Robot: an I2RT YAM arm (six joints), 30 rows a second.
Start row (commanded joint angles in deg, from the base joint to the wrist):
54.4, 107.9, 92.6, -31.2, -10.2, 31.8
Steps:
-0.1, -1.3, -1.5, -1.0, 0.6, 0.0
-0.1, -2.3, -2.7, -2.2, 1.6, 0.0
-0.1, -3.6, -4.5, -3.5, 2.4, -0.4
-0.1, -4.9, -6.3, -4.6, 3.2, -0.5
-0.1, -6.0, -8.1, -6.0, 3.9, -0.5
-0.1, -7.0, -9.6, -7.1, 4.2, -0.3
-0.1, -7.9, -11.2, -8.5, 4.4, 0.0
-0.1, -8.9, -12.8, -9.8, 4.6, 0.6
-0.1, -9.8, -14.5, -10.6, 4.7, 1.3
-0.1, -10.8, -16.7, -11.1, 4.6, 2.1
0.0, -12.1, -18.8, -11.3, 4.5, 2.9
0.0, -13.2, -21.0, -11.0, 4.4, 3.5
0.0, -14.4, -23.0, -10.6, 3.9, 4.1
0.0, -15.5, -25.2, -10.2, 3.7, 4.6
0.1, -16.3, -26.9, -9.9, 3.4, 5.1
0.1, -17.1, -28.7, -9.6, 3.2, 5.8
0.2, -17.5, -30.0, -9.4, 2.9, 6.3
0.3, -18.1, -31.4, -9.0, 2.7, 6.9
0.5, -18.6, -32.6, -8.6, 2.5, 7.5
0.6, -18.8, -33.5, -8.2, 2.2, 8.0
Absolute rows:
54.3, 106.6, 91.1, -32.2, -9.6, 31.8
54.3, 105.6, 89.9, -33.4, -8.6, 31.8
54.3, 104.3, 88.1, -34.7, -7.8, 31.4
54.3, 103.0, 86.3, -35.8, -7.0, 31.3
54.3, 101.9, 84.5, -37.2, -6.3, 31.3
54.3, 100.9, 83.0, -38.3, -6.0, 31.5
54.3, 100.0, 81.4, -39.7, -5.8, 31.8
54.3, 99.0, 79.8, -41.0, -5.6, 32.4
54.3, 98.1, 78.1, -41.8, -5.5, 33.1
54.3, 97.1, 75.9, -42.3, -5.6, 33.9
54.4, 95.8, 73.8, -42.5, -5.7, 34.7
54.4, 94.7, 71.6, -42.2, -5.8, 35.3
54.4, 93.5, 69.6, -41.8, -6.3, 35.9
54.4, 92.4, 67.4, -41.4, -6.5, 36.4
54.5, 91.6, 65.7, -41.1, -6.8, 36.9
54.5, 90.8, 63.9, -40.8, -7.0, 37.6
54.6, 90.4, 62.6, -40.6, -7.3, 38.1
54.7, 89.8, 61.2, -40.2, -7.5, 38.7
54.9, 89.3, 60.0, -39.8, -7.7, 39.3
55.0, 89.1, 59.1, -39.4, -8.0, 39.8

